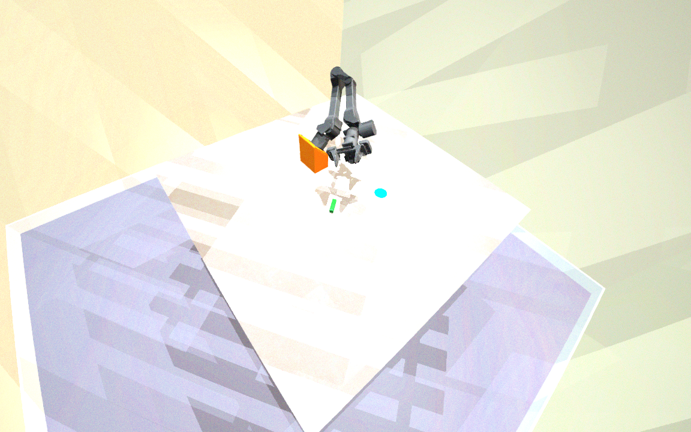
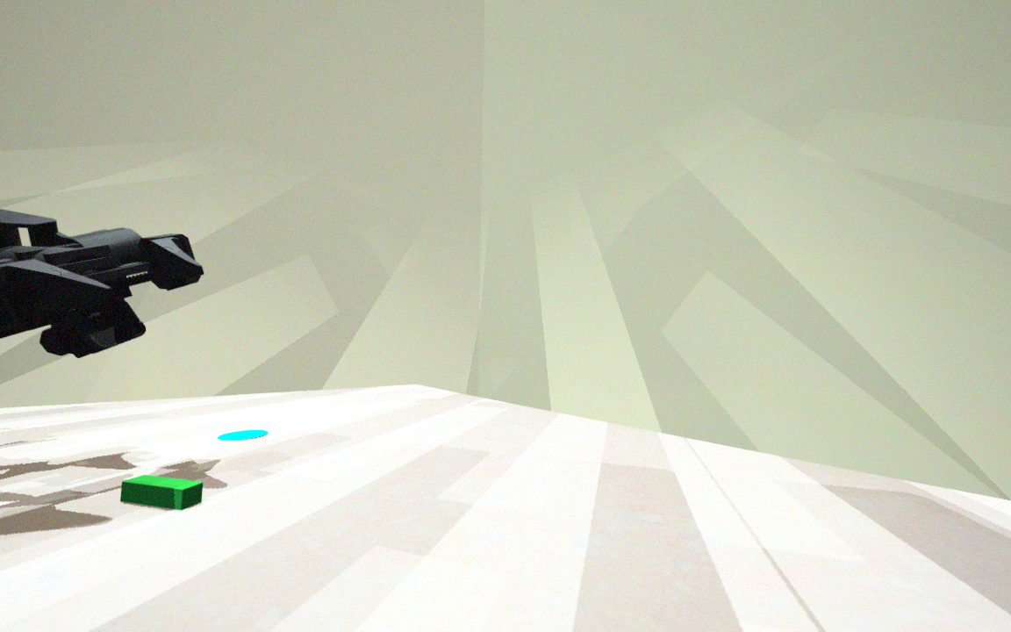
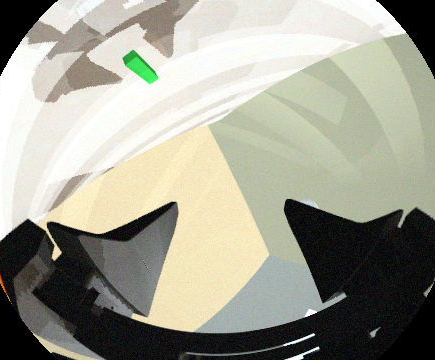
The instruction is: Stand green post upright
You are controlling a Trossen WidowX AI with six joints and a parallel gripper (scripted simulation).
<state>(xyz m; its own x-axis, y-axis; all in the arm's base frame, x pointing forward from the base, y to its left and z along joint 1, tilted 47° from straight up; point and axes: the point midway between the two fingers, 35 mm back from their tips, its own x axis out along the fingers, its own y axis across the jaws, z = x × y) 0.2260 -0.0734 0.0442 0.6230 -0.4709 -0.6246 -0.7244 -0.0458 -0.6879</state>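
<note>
My gripper tip is 19 cm above the green post, 7 cm to the left of it and 2 cm short of it. Also, from my gripper tip: cyan circle 19 cm below, 16 cm to the left, 9 cm ahead.
</note>
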